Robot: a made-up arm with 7 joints. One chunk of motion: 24 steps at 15 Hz.
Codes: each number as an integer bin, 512 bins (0 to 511) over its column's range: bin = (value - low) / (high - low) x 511, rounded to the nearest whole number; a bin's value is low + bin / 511 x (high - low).
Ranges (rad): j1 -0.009..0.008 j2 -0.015..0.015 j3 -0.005..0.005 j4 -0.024..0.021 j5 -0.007..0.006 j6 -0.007..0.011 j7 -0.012..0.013
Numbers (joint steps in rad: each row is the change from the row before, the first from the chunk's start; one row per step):
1: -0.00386 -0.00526 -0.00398 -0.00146 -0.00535 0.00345 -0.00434
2: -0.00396 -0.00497 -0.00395 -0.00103 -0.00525 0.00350 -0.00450
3: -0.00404 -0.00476 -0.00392 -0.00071 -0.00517 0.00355 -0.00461
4: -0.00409 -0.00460 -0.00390 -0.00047 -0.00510 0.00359 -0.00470
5: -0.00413 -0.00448 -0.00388 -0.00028 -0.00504 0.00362 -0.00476
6: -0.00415 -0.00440 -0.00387 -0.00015 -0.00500 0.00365 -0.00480
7: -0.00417 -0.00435 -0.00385 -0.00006 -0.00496 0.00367 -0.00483
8: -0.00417 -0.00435 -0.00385 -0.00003 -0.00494 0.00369 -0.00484
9: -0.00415 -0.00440 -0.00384 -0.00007 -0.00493 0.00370 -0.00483
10: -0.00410 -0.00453 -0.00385 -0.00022 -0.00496 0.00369 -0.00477
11: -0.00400 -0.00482 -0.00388 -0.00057 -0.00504 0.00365 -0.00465
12: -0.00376 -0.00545 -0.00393 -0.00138 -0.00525 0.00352 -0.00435
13: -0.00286 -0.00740 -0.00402 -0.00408 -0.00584 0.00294 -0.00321
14: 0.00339 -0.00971 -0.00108 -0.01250 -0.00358 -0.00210 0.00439
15: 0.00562 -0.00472 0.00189 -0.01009 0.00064 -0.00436 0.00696
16: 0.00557 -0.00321 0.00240 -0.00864 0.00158 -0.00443 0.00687
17: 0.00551 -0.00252 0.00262 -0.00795 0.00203 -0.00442 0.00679
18: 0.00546 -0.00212 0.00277 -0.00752 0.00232 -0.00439 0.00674
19: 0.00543 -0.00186 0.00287 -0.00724 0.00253 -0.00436 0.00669
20: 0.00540 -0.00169 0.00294 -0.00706 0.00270 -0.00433 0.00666
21: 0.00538 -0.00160 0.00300 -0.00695 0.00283 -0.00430 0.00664
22: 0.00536 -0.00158 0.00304 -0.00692 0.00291 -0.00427 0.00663
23: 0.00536 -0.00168 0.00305 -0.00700 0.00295 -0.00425 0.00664
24: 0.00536 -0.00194 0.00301 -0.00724 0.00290 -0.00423 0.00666
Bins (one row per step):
1: 155 166 52 256 65 297 157
2: 151 171 54 261 69 298 153
3: 149 174 55 264 72 300 151
4: 148 177 56 267 75 301 149
5: 146 179 57 269 77 301 148
6: 146 181 58 271 79 302 147
7: 145 181 59 272 80 303 147
8: 145 181 59 272 81 303 146
9: 146 181 59 272 81 304 147
10: 147 178 59 270 80 303 148
11: 150 173 57 266 77 302 150
12: 158 163 55 257 69 299 156
13: 185 129 50 226 46 282 180
14: 372 90 200 131 134 139 335
15: 439 175 352 158 300 75 388
16: 438 201 378 174 337 73 386
17: 436 213 389 182 355 73 384
18: 435 219 397 187 366 74 383
19: 434 224 402 190 375 75 382
20: 433 227 406 192 381 76 381
21: 432 228 409 194 386 77 381
22: 432 229 411 194 390 78 381
23: 432 227 411 193 391 78 381
24: 432 222 409 190 389 79 381

